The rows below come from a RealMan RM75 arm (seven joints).
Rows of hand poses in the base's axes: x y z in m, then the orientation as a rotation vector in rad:
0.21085, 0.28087, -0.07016, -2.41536, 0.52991, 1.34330
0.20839, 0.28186, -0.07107, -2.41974, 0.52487, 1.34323
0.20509, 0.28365, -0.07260, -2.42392, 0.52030, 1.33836
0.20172, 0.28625, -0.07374, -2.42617, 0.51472, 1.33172
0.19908, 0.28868, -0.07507, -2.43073, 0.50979, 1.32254
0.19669, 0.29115, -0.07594, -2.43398, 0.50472, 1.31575
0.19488, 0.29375, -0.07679, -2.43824, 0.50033, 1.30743
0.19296, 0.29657, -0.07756, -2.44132, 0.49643, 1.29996
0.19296, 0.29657, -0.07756, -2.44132, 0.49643, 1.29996
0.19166, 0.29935, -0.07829, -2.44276, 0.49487, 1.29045
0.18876, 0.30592, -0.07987, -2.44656, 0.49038, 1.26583
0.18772, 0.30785, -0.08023, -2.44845, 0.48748, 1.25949
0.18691, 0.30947, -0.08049, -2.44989, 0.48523, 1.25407
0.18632, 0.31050, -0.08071, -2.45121, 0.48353, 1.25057
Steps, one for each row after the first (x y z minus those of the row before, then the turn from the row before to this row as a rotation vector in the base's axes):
-0.00246, 0.00099, -0.00091, -0.00096, -0.00160, 0.00473
-0.00330, 0.00179, -0.00153, 0.00008, -0.00472, 0.00288
-0.00337, 0.00260, -0.00114, 0.00244, -0.00569, 0.00192
-0.00264, 0.00243, -0.00133, 0.00092, -0.00774, 0.00193
-0.00239, 0.00247, -0.00087, 0.00141, -0.00590, 0.00213
-0.00181, 0.00260, -0.00085, 0.00064, -0.00702, 0.00180
-0.00192, 0.00282, -0.00077, 0.00112, -0.00616, 0.00125
0.00000, 0.00000, 0.00000, 0.00000, 0.00000, 0.00000
-0.00130, 0.00278, -0.00073, 0.00179, -0.00690, -0.00138
-0.00290, 0.00657, -0.00158, 0.00466, -0.01798, -0.00324
-0.00104, 0.00193, -0.00036, 0.00123, -0.00506, 0.00054
-0.00081, 0.00162, -0.00026, 0.00108, -0.00426, 0.00027
-0.00059, 0.00103, -0.00022, 0.00049, -0.00286, 0.00049

